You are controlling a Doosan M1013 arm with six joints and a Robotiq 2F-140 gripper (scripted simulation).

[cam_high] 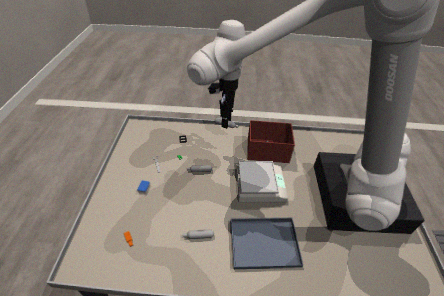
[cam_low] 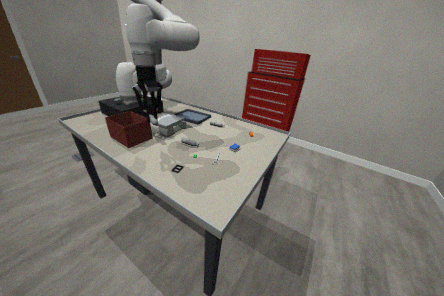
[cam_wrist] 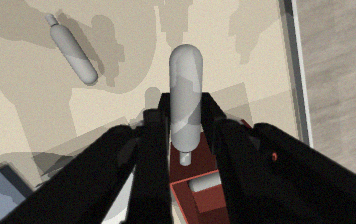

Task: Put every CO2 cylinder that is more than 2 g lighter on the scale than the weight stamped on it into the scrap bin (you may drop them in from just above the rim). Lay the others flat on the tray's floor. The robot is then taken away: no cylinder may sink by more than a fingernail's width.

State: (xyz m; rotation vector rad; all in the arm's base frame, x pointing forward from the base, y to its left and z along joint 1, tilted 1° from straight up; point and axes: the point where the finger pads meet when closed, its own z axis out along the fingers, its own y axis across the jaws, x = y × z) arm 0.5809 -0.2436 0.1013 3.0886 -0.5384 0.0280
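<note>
Right now the scale plate is 21 cm to the left of my hand, 15 cm behind it and 13 cm below it. The rest, counted from my hand: grey CO2 cylinder (18 cm below, 15 cm to the left, 13 cm ahead); green bit (21 cm ahead, 19 cm below, 7 cm to the left); red scrap bin (21 cm behind, 16 cm below, 1 cm to the right).
</note>
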